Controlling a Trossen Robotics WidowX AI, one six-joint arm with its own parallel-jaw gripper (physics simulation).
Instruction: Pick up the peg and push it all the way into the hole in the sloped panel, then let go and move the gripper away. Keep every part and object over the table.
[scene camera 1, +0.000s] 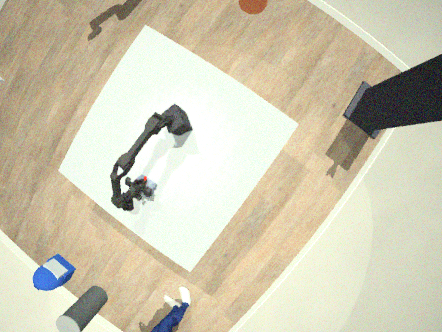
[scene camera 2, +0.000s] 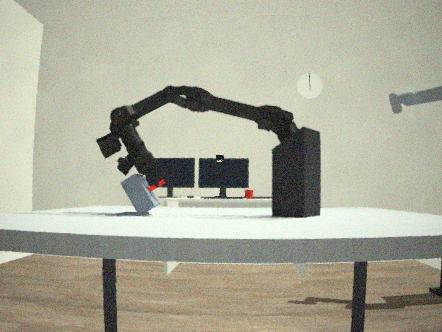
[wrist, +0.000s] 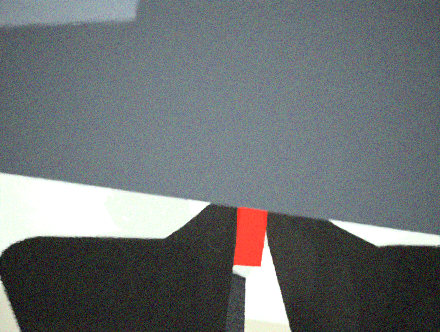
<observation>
In view: the gripper (scene camera 2: 157, 186) and a red peg (wrist: 251, 224).
The gripper also shows in the wrist view (wrist: 250, 198).
</observation>
